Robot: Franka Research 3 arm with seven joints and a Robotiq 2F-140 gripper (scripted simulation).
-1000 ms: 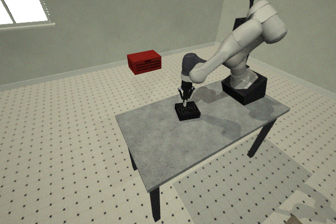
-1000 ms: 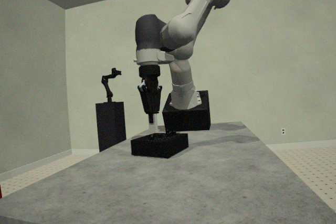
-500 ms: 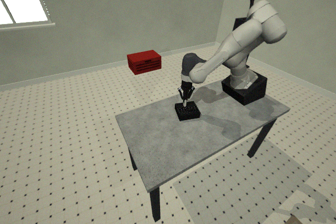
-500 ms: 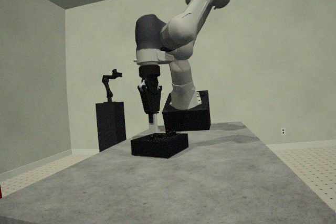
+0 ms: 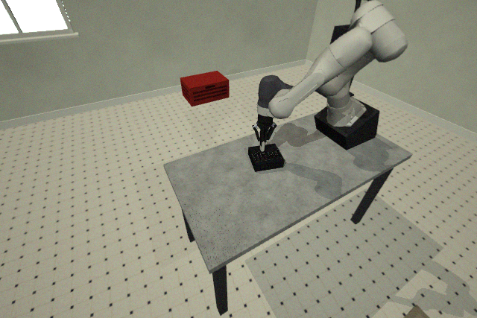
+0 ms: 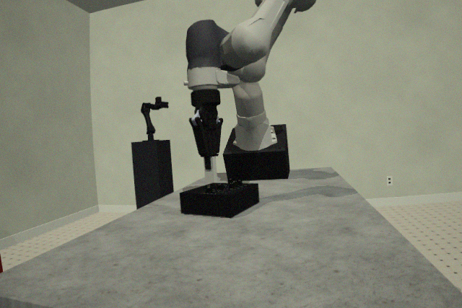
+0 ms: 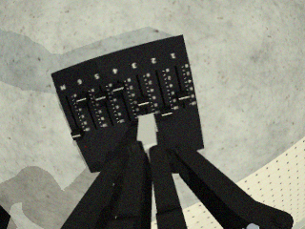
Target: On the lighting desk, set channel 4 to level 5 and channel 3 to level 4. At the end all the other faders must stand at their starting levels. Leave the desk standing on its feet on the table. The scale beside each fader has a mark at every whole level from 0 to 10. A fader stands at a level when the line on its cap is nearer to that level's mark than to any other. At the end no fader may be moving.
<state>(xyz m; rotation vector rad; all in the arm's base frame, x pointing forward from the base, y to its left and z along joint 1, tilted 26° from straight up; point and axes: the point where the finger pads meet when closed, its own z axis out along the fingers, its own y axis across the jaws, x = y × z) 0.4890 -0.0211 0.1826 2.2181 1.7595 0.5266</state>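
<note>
The fader lies 1 cm ahead of my hand, 2 cm to the left of it and 4 cm below it. The rest, counted from my hand: fader cap (1 cm behind, 5 cm to the left, 4 cm below).
</note>
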